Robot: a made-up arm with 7 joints. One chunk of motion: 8 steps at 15 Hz.
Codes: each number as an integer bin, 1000 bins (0 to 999) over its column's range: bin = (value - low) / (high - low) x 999, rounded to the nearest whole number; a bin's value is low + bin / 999 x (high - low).
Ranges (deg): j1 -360..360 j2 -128.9..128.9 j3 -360..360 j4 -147.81..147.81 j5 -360..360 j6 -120.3..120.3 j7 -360..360
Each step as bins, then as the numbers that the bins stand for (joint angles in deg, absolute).
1 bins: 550 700 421 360 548 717 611
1 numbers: 36.40 51.74 -56.58 -41.28 34.95 52.38 80.36
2 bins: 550 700 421 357 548 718 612
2 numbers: 36.40 51.74 -56.58 -42.17 34.95 52.62 81.08
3 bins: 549 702 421 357 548 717 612
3 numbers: 35.68 52.26 -56.58 -42.17 34.95 52.38 81.08
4 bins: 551 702 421 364 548 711 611
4 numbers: 37.12 52.26 -56.58 -40.10 34.95 50.94 80.36
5 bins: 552 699 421 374 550 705 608
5 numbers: 37.84 51.48 -56.58 -37.14 36.40 49.49 78.20
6 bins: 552 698 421 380 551 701 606
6 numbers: 37.84 51.22 -56.58 -35.36 37.12 48.53 76.76
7 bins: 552 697 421 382 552 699 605
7 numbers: 37.84 50.97 -56.58 -34.77 37.84 48.05 76.04
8 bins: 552 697 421 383 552 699 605
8 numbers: 37.84 50.97 -56.58 -34.47 37.84 48.05 76.04
